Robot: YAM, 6 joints.
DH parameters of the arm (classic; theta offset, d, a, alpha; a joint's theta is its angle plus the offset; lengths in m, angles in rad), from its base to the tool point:
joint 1: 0 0.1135 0.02 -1.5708
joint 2: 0 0 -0.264 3.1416
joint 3: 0.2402 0 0.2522 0
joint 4: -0.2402 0 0.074 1.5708
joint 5: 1.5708 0 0 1.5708
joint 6: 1.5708 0.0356 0 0
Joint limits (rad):
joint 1: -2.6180..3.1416
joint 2: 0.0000..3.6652
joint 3: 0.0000..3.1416
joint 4: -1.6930..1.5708
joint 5: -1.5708..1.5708
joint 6: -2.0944..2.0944
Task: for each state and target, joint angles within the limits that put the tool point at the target. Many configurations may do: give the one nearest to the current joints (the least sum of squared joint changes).
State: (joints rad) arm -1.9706 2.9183 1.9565 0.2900 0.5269 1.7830
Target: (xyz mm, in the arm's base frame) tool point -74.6 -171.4 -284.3
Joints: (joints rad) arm -1.8869 3.3462 1.3156 0.0947 0.5175 1.7830
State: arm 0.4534 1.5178 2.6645 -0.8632 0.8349 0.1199
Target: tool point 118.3 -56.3 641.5
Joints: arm -0.2201 1.4544 2.6032 -0.9599 0.9573 0.1199
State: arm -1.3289 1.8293 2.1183 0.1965 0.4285 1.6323
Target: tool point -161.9 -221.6 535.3
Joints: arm -2.1303 1.3443 1.6605 -0.0094 0.5825 1.6323
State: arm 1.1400 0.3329 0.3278 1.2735 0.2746 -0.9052
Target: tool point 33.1 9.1 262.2
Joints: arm 1.4762 0.0000 0.0000 1.4449 1.1231 -0.9052
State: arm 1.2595 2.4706 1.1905 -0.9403 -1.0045 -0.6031
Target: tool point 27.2 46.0 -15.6
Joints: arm 0.6717 2.8169 0.5247 -0.9479 -0.5657 -0.6031
